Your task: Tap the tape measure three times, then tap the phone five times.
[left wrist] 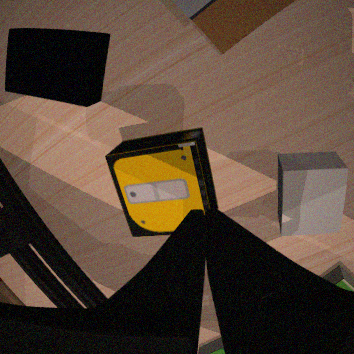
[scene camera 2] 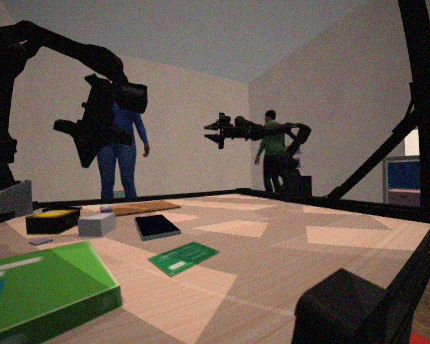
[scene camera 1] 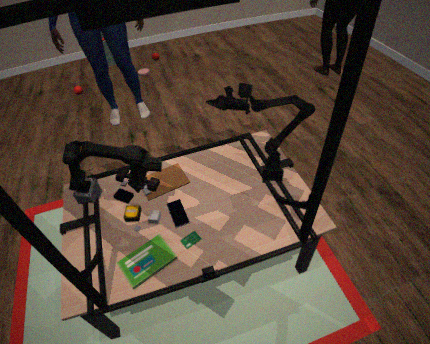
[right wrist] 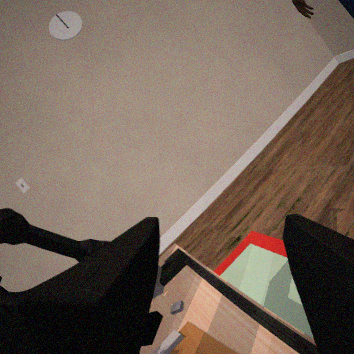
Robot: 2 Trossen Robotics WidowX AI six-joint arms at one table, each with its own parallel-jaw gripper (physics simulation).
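The yellow and black tape measure (scene camera 1: 132,213) (scene camera 2: 52,221) (left wrist: 160,190) lies on the left of the table. The flat black phone (scene camera 1: 178,213) (scene camera 2: 157,227) lies to its right, past a grey block. My left gripper (scene camera 1: 138,189) (scene camera 2: 86,165) (left wrist: 202,221) is shut and empty, pointing down above the table. In the left wrist view its tips overlap the tape measure's lower right edge; in scene camera 2 they are well above it. My right gripper (scene camera 1: 210,102) (scene camera 2: 206,132) (right wrist: 222,227) is partly open and empty, raised high beyond the table's far edge.
A grey block (scene camera 1: 154,216) (scene camera 2: 97,224) (left wrist: 312,200) stands between tape measure and phone. A black block (scene camera 1: 123,195) (left wrist: 56,67) and a brown board (scene camera 1: 172,181) (scene camera 2: 145,207) lie behind. A green box (scene camera 1: 162,247) (scene camera 2: 95,280) and a green card (scene camera 1: 191,239) (scene camera 2: 183,257) lie in front.
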